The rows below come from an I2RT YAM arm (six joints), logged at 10 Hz.
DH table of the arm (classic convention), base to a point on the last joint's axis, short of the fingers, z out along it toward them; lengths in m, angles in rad. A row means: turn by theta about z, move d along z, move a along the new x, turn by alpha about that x. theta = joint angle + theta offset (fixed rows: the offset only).
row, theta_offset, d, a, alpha
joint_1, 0, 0.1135, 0.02, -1.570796
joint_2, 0, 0, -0.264, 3.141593
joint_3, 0.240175, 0, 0.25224, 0
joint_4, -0.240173, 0, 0.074, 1.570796
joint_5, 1.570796, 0, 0, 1.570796
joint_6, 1.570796, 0.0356, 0, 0
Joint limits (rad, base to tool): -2.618..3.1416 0..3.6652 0..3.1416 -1.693..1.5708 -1.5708..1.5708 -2.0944..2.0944
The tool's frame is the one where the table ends.
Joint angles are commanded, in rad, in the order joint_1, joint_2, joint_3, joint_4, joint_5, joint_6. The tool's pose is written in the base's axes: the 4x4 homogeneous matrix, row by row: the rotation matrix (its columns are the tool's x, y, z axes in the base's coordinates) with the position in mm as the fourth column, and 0 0 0 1 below. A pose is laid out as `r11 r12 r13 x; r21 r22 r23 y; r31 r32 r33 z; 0 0 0 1`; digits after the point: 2 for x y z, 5 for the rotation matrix.
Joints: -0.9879 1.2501 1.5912 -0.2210 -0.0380 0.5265
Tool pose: 0.46581 0.67019 0.57780 142.25; 0.20575 0.55304 -0.80735 -213.30; -0.86063 0.49495 0.11973 515.67; 0 0 0 1
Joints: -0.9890 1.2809 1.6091 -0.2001 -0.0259 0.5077
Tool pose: 0.46053 0.68338 0.56648 146.84; 0.18423 0.55069 -0.81412 -221.57; -0.86831 0.47929 0.12771 516.26; 0 0 0 1
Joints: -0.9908 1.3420 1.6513 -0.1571 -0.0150 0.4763
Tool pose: 0.45359 0.69796 0.55417 155.84; 0.14422 0.55614 -0.81848 -236.90; -0.87947 0.45117 0.15160 518.97; 0 0 0 1
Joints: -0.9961 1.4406 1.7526 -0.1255 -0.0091 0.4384
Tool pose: 0.44548 0.71276 0.54177 167.79; 0.09300 0.56502 -0.81982 -258.49; -0.89045 0.41560 0.18541 527.90; 0 0 0 1
